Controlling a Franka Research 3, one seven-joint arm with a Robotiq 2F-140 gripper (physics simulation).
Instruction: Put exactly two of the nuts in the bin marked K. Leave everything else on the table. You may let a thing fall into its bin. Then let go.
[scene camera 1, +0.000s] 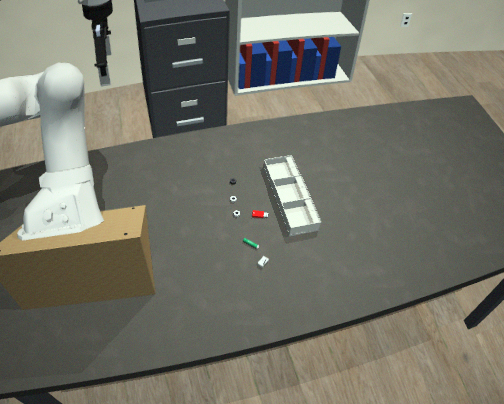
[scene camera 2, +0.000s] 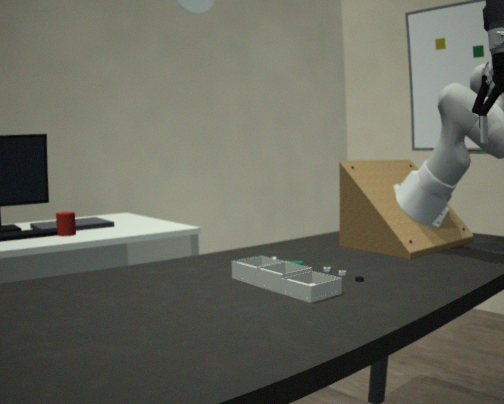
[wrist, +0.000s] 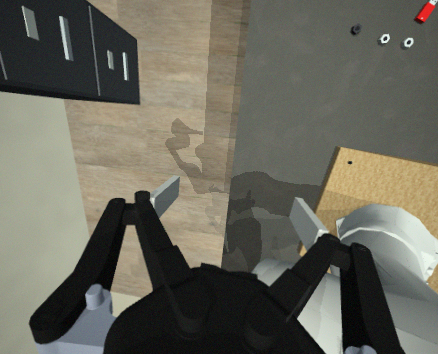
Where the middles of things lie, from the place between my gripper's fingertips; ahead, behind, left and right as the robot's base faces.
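The white three-compartment tray (scene camera 2: 297, 281) is well below my hand, and it is also a long way to the right of it and far ahead of it.
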